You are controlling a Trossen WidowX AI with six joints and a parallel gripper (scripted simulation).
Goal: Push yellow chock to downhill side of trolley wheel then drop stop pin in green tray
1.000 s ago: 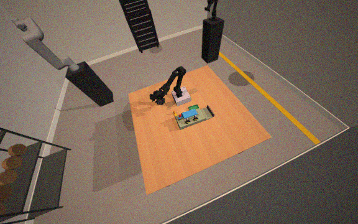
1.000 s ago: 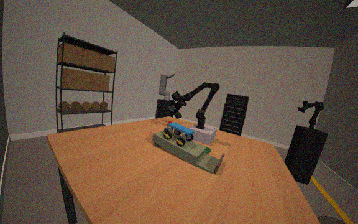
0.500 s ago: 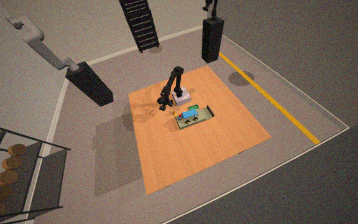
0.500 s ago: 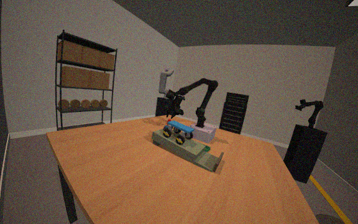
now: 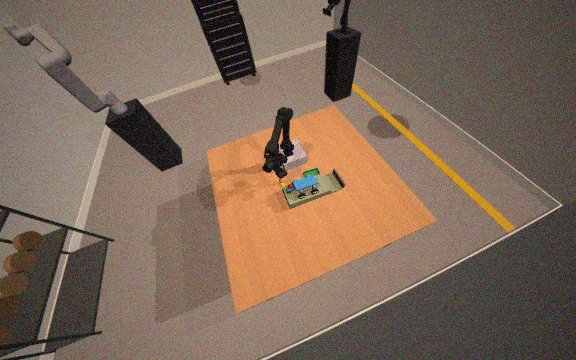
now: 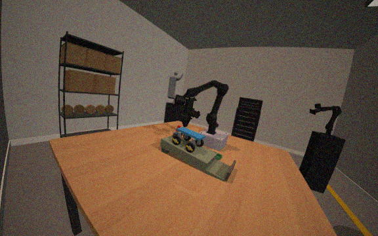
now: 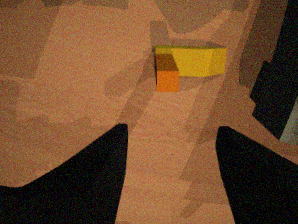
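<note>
The yellow chock lies 10 cm below my gripper tip, 2 cm ahead of it and 1 cm to the left of it. From my gripper tip the other things lie so: red-headed stop pin (14 cm ahead, 3 cm to the left); grey-green ramp (16 cm ahead, 13 cm to the left, 8 cm below); trolley (16 cm ahead, 13 cm to the left, 2 cm below).
</note>
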